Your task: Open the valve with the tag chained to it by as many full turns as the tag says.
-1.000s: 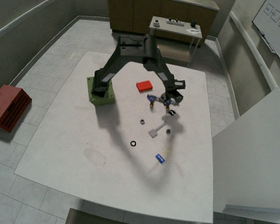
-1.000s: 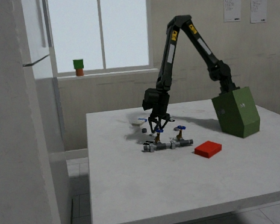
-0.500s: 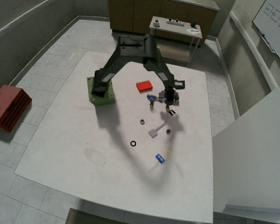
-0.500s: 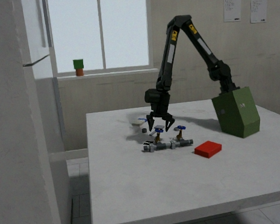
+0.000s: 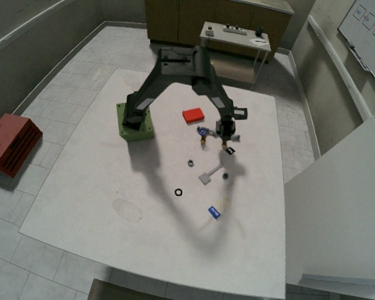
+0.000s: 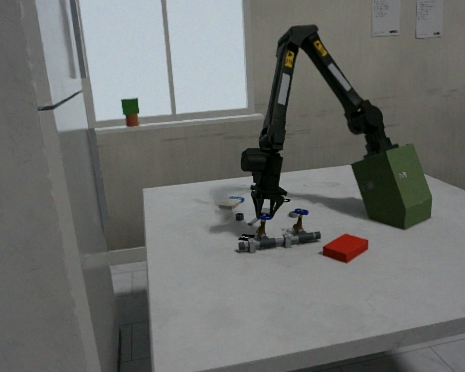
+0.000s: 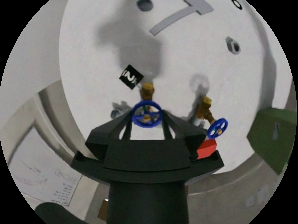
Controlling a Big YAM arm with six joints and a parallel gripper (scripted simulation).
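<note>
Now: the small black tag 80 mm below my hand, 50 mm ahead of it and 30 mm to the right of it. Also, from my hand: grey paddle-shaped tool: 200 mm to the right, 80 mm below, 50 mm behind; then red block: 200 mm behind, 170 mm to the left, 70 mm below; then blue card: 370 mm to the right, 80 mm below, 20 mm ahead.
</note>
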